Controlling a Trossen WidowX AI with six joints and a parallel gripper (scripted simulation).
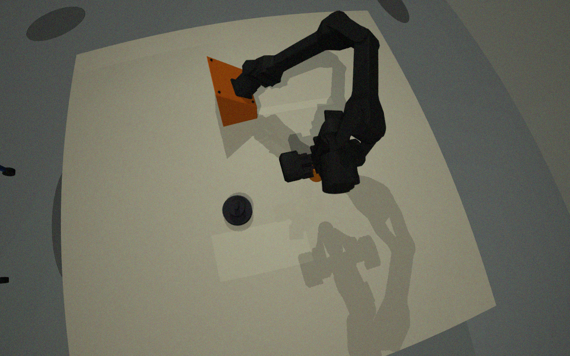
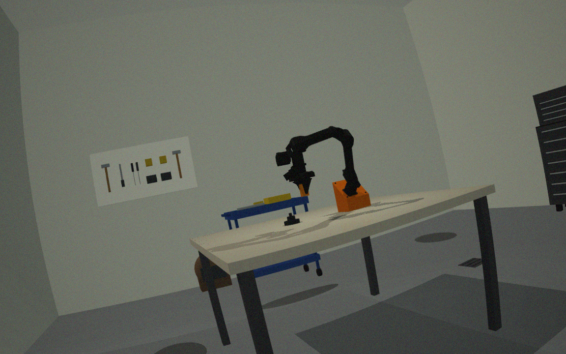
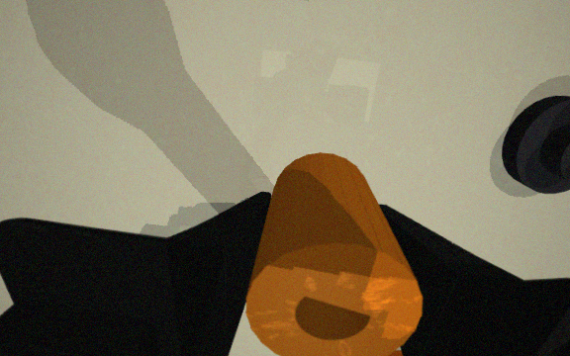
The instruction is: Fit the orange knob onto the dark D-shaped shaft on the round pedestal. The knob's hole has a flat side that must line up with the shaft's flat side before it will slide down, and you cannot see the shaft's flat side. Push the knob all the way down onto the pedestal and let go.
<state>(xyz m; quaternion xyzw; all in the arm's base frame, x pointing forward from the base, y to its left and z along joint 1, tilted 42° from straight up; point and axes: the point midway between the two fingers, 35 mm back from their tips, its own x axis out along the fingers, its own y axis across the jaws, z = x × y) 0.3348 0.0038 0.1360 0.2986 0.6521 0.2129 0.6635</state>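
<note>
The dark round pedestal is 10 mm behind my gripper tip, 210 mm to the right of it and 120 mm below it. The rest, counted from my gripper tip: orange knob 20 mm above.
</note>
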